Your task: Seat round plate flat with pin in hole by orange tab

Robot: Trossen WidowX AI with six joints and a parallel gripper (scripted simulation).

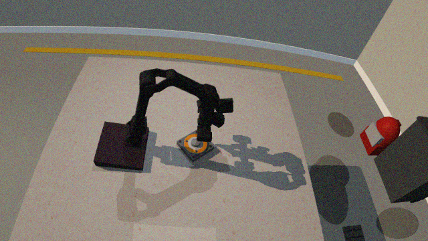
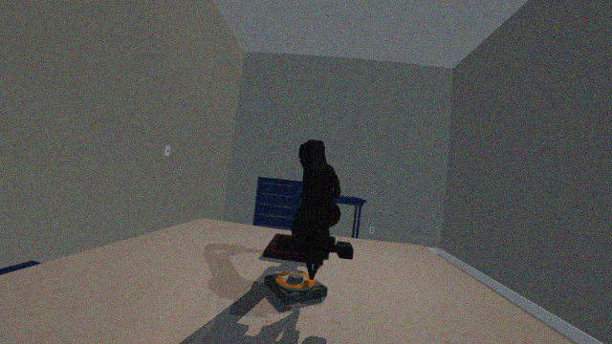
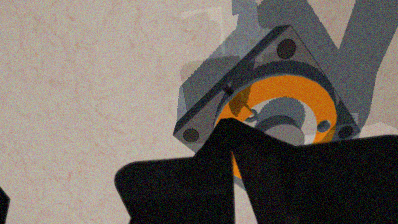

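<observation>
Right now the dark square base is 40 mm to the right of my gripper tip, 30 mm behind it and 20 mm below it.
</observation>
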